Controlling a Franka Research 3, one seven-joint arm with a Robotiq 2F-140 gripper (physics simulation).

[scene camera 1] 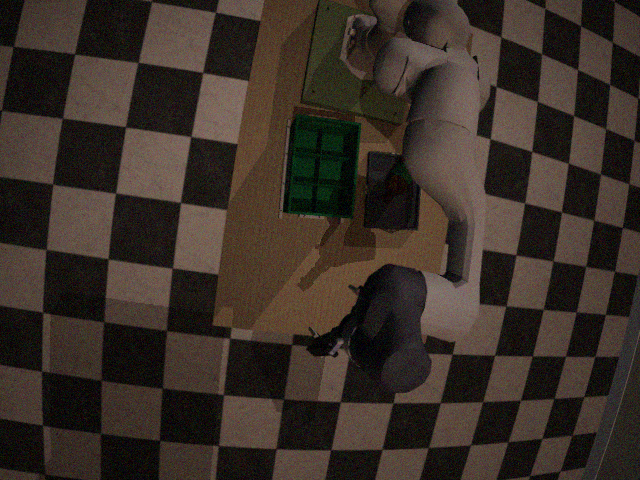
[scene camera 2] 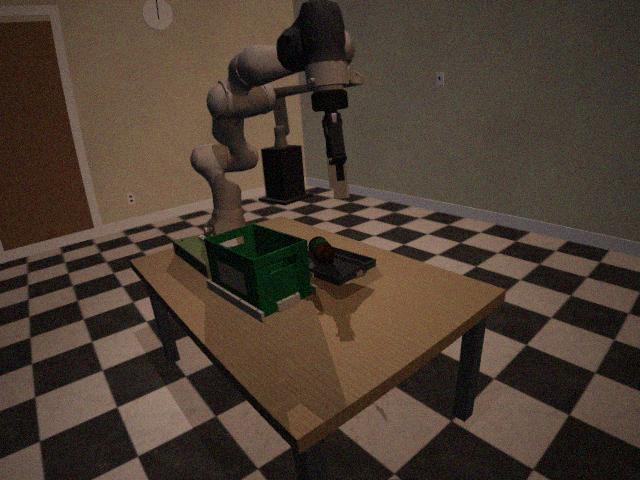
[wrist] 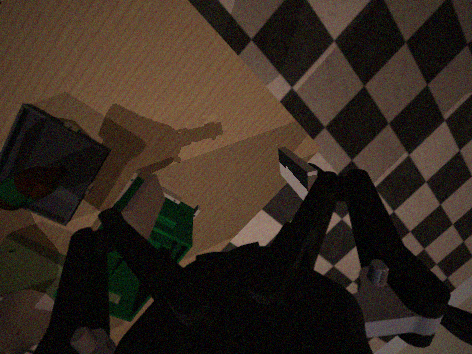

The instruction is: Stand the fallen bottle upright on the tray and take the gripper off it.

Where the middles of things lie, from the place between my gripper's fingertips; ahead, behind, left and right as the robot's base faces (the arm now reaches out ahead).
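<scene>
The brown bottle (scene camera 1: 399, 179) is a long way below my hand, and it is also well behind my hand and far to the left of it.
</scene>
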